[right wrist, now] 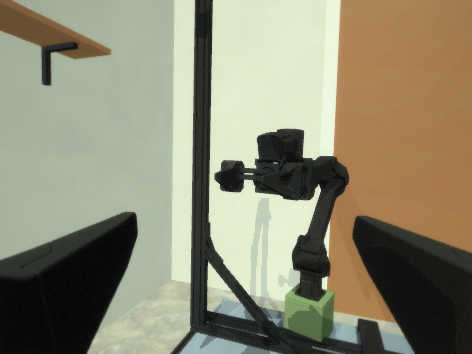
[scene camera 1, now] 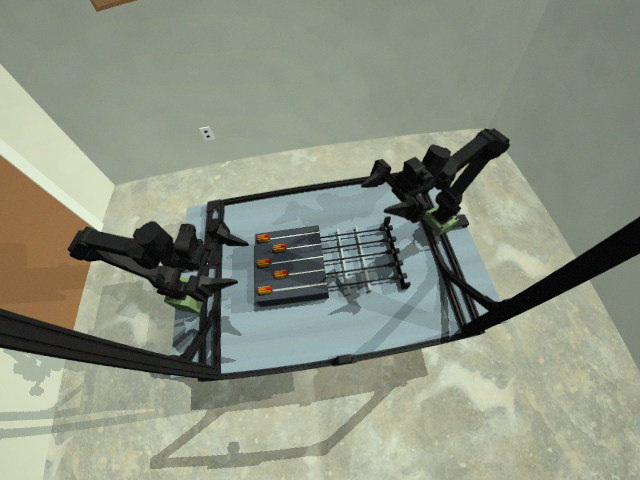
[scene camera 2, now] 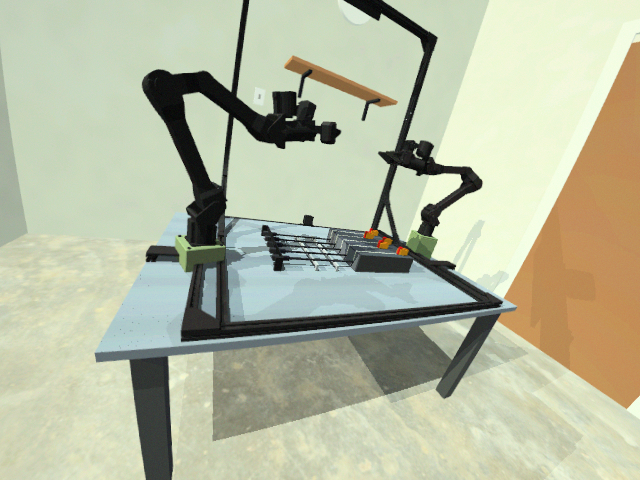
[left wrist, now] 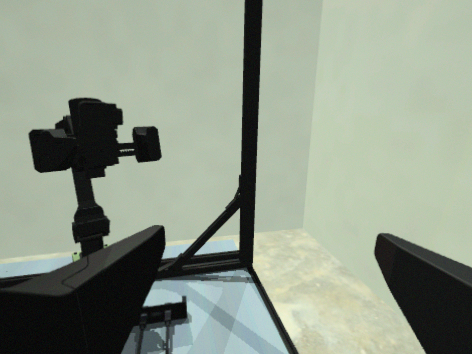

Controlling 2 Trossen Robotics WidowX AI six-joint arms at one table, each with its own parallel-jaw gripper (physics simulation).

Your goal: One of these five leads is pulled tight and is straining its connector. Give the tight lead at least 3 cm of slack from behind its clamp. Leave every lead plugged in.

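Frame: origin at the left arm's base, x down, y right, z back, level; millimetres.
Seen in the pictures: left gripper, between the fingertips: (right wrist: 236, 178) (scene camera 1: 243, 262) (scene camera 2: 381, 152) (left wrist: 268, 239); right gripper, between the fingertips: (right wrist: 247, 224) (scene camera 1: 372, 197) (left wrist: 112, 140); left arm's base, origin of its link: (right wrist: 310, 293) (scene camera 1: 180, 290) (scene camera 2: 424, 234); right arm's base, origin of its link: (scene camera 1: 442, 215) (scene camera 2: 200, 240).
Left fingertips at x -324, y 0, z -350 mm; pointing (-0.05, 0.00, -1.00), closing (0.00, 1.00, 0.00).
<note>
Pixels of each thing's top centre, then the offset from my left fingertips to it. "spot": a spot on its surface instead. Level surfaces: height alone.
- dark block, centre of its top: (scene camera 1: 288, 261) (scene camera 2: 369, 242) dx +367, dy -180, dz -5 mm
- bar, a spot on its surface: (left wrist: 175, 311) spot: dx +410, dy -166, dz -419 mm
- pale blue table, height of its surface: dx +433 mm
A dark block (scene camera 1: 292, 296) (scene camera 2: 382, 264) carries several orange-and-red pieces (scene camera 1: 264, 290) (scene camera 2: 402, 251), each on a pale line. Five thin dark leads (scene camera 1: 379, 282) run from the block across two pale rails (scene camera 1: 364, 271) to a black bar (scene camera 1: 398, 260) (scene camera 2: 278, 264) with small black fittings. Part of the bar (left wrist: 175, 311) shows in the left wrist view. I cannot tell which lead is tight. My left gripper (scene camera 1: 241, 262) (left wrist: 268, 239) is open and empty, raised beside the block's orange end. My right gripper (scene camera 1: 375, 197) (right wrist: 247, 224) is open and empty, raised above the table near the bar's far end.
A black frame (scene camera 1: 330, 360) (scene camera 2: 336, 317) runs around the pale blue table (scene camera 2: 149, 310). Uprights (left wrist: 250, 125) (right wrist: 201, 150) and diagonal braces (left wrist: 207, 233) (right wrist: 235, 290) stand at its sides. Green arm bases (scene camera 2: 199, 254) (right wrist: 309, 315) sit at opposite ends. A small black object (scene camera 2: 308, 220) is at the table's far edge.
</note>
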